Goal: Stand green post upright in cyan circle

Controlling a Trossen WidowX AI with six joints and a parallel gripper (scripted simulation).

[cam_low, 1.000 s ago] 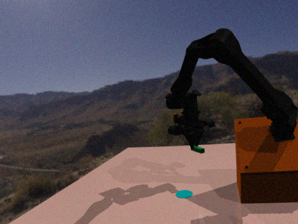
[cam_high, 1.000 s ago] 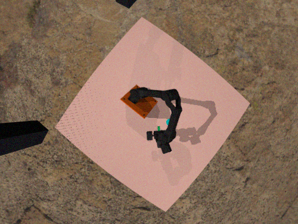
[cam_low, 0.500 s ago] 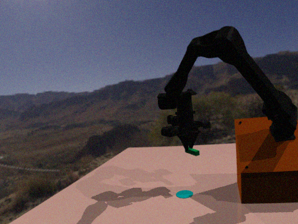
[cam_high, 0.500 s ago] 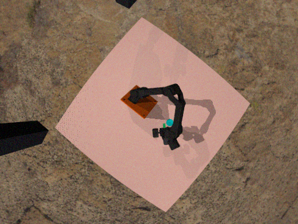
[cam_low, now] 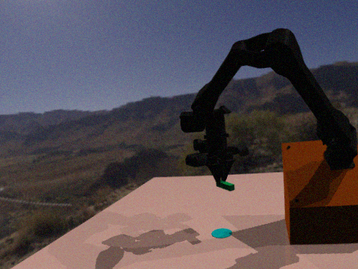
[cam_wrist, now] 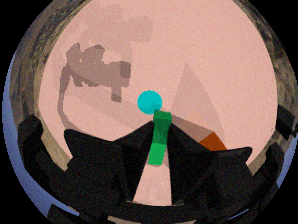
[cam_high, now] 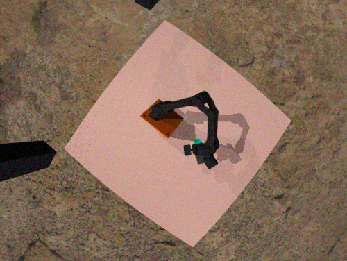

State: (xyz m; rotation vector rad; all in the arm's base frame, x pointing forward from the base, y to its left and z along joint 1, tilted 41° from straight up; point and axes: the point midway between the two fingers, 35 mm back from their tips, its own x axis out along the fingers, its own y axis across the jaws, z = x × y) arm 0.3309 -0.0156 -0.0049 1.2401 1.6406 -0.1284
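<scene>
My gripper tip is 1 cm short of the cyan circle, 3 cm to the right of it and 14 cm above it. From my gripper tip the other things lie so: green post: 1 cm behind, 2 cm to the left.
</scene>
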